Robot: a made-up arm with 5 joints.
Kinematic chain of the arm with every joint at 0, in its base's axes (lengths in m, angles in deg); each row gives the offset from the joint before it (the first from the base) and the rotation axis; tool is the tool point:
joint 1: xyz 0 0 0.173 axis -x
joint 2: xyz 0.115 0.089 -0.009 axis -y
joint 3: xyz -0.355 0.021 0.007 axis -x
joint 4: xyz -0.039 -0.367 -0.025 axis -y
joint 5: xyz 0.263 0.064 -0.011 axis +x
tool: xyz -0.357 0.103 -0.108
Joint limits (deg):
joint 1: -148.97..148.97
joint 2: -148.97..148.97
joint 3: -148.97..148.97
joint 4: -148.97..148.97
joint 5: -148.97..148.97
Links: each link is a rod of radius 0.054 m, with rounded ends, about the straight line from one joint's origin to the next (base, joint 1, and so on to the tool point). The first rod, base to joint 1, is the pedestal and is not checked.
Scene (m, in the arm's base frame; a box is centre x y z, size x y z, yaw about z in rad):
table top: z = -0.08
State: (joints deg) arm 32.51 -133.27 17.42 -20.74 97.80
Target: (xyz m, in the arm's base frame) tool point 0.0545 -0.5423 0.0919
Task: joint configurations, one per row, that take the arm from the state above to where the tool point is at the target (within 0.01 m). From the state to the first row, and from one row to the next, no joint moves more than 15 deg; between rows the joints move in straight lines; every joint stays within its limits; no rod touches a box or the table.
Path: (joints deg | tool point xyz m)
1: 19.26 -126.90 13.28 -16.95 103.88 | 0.5194 0.0061 0.4363
2: 6.02 -120.53 9.13 -13.16 109.96 | 0.4844 -0.0728 0.4868
3: -7.23 -114.16 4.99 -9.37 116.04 | 0.4388 -0.1738 0.5100
4: -20.47 -107.79 0.85 -5.58 122.12 | 0.3820 -0.2860 0.4972
5: -33.72 -101.42 -3.30 -1.79 128.21 | 0.3139 -0.3947 0.4437
6: -46.97 -95.05 -7.44 2.00 134.29 | 0.2354 -0.4833 0.3515
7: -60.21 -88.69 -11.58 5.79 140.37 | 0.1482 -0.5363 0.2292
8: -73.46 -82.32 -15.73 9.58 146.45 | 0.0545 -0.5423 0.0919

